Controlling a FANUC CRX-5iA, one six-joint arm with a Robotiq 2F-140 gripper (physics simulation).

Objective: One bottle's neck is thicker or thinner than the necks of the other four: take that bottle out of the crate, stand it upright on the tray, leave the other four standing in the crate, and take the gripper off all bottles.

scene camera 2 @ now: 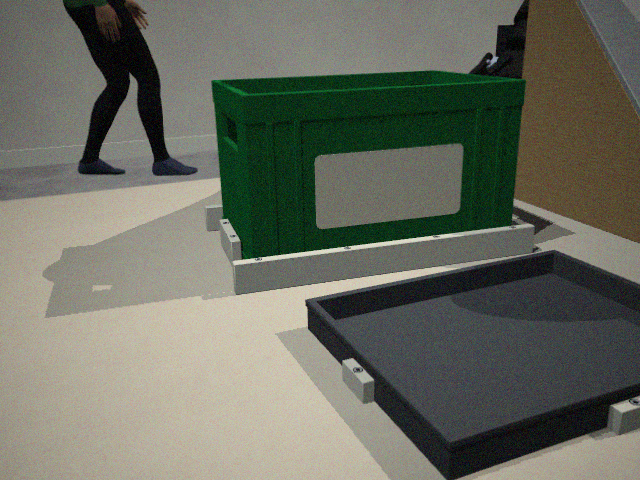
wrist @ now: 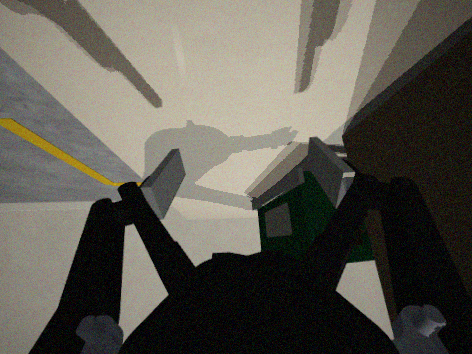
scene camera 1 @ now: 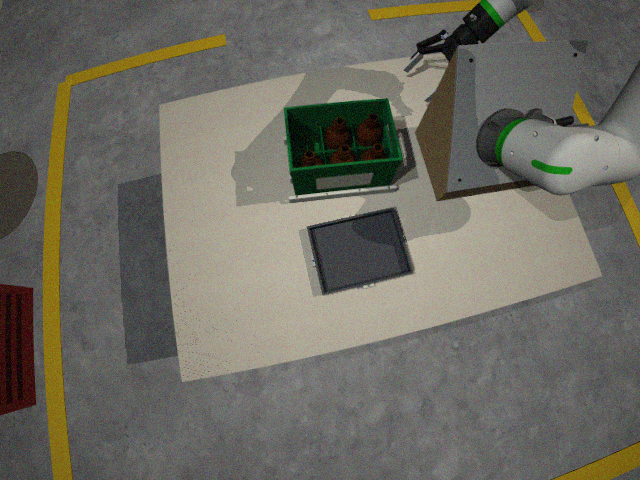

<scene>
same spot on pale frame: (scene camera 1: pixel 383 189) = (scene camera 2: pixel 501 231)
same spot on dark tray: (scene camera 2: pixel 481 365) = (scene camera 1: pixel 345 260)
</scene>
